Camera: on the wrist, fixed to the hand. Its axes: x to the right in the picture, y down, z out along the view.
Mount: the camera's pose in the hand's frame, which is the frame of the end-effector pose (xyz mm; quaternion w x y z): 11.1 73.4 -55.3 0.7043 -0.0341 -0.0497 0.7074
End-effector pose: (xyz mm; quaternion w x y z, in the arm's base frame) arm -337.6 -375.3 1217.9 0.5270 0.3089 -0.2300 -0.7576
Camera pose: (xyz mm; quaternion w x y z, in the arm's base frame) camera -252.9 -411.9 1226.0 0.9062 -0.0008 -0.3808 -0.1840
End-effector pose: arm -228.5 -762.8 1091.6 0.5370 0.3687 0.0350 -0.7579
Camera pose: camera -139.7 -777.6 1070.0 0.9286 0.2285 -0.2370 -0.1710
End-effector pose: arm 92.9 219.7 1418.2 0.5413 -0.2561 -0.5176 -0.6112
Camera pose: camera 171.5 173.9 1435.6 0.7791 -0.5953 -0.1894 -0.0525
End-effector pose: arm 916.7 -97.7 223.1 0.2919 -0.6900 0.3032 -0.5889
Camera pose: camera 857.9 -156.1 181.9 0.6137 -0.3107 0.7072 -0.1636
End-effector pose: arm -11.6 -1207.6 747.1 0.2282 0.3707 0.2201 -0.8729
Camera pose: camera 53.0 -1238.2 688.3 0.8018 0.3656 -0.0888 -0.4643
